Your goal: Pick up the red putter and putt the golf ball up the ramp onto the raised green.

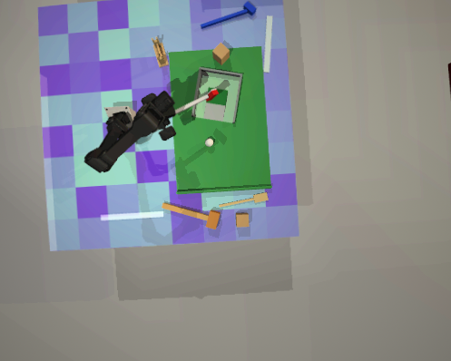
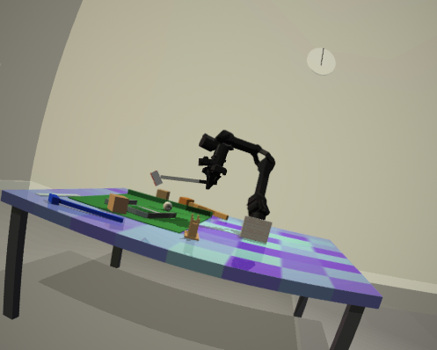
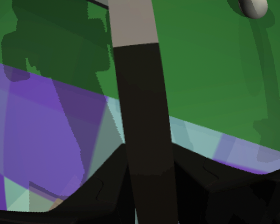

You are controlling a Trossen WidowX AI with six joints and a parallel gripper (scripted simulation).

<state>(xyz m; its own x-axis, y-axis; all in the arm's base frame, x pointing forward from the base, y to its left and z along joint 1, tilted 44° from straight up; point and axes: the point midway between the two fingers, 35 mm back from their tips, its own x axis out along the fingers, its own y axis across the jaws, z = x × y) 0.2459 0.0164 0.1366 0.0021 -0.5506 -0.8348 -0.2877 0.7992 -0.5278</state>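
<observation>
The red putter is 11 cm ahead of my gripper tip, 4 cm to the left of it and 1 cm above it. The rest, counted from my gripper tip: white bar (55 cm ahead, 34 cm to the left, 15 cm below); green mat (24 cm ahead, 15 cm below); white golf ball (17 cm ahead, 11 cm to the right, 13 cm below).
</observation>
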